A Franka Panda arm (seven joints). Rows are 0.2 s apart.
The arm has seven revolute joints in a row. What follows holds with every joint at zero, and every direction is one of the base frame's. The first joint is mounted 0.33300 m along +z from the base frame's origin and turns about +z. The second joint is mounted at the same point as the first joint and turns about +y. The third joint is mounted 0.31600 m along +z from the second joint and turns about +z. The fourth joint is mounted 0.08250 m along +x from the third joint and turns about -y. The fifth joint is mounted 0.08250 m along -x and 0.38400 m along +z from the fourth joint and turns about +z. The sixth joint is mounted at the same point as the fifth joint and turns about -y. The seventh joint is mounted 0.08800 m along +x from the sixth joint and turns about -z. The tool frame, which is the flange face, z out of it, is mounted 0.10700 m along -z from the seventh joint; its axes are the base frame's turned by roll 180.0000, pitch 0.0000 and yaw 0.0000 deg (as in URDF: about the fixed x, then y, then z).
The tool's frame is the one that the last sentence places.
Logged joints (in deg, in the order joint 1, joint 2, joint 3, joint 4, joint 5, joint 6, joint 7), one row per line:
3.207 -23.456 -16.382 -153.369 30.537 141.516 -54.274
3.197 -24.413 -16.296 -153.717 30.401 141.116 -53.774
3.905 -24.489 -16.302 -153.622 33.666 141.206 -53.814
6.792 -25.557 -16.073 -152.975 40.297 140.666 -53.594
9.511 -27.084 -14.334 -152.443 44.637 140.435 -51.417
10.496 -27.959 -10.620 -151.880 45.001 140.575 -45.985
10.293 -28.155 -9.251 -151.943 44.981 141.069 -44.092
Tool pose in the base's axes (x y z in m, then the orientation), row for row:
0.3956 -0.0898 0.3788 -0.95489 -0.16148 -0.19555 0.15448
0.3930 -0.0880 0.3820 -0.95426 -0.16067 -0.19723 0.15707
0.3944 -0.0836 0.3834 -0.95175 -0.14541 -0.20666 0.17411
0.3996 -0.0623 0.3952 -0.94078 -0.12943 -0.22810 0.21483
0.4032 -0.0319 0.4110 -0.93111 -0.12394 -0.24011 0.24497
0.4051 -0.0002 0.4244 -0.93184 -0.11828 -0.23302 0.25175
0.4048 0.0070 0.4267 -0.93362 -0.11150 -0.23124 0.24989
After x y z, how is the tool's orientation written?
As a quaternion, x y z w.
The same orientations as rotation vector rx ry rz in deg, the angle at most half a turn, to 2 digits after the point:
-156.79 -26.51 -32.11
-156.46 -26.34 -32.34
-154.59 -23.62 -33.57
-149.49 -20.57 -36.24
-145.63 -19.38 -37.55
-145.23 -18.43 -36.32
-145.65 -17.39 -36.08

